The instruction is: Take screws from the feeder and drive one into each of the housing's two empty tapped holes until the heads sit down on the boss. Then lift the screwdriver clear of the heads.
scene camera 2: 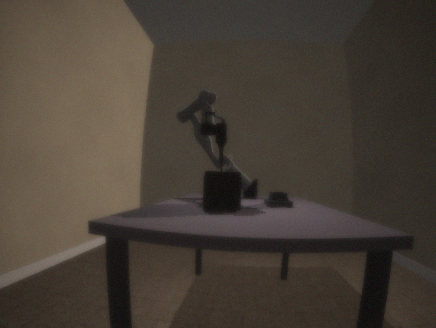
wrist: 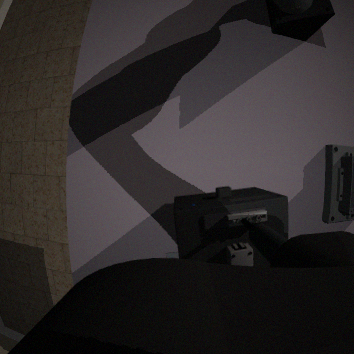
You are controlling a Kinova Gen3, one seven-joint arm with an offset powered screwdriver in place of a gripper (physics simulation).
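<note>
The feeder (scene camera 2: 221,192) (wrist: 190,215) is a dark box on the table. A small silver strip (wrist: 259,215) with small round shapes lies on its upper side in the wrist view. My screwdriver (scene camera 2: 221,168) (wrist: 246,222) points straight down in the scene view, its tip at the feeder's top. In the wrist view the tip is over the silver strip; whether it touches, or carries a screw, is too dark and small to tell. The housing (scene camera 2: 279,202) (wrist: 332,185) is a low dark block to the right of the feeder, partly cut off in the wrist view. Its two empty tapped holes cannot be made out.
The arm's dark base (scene camera 2: 251,188) (wrist: 304,22) stands behind the feeder in the scene view. A light block (wrist: 240,255) with dark slots shows at the feeder's near side in the wrist view. The table (scene camera 2: 300,230) (wrist: 225,120) carries broad arm shadows.
</note>
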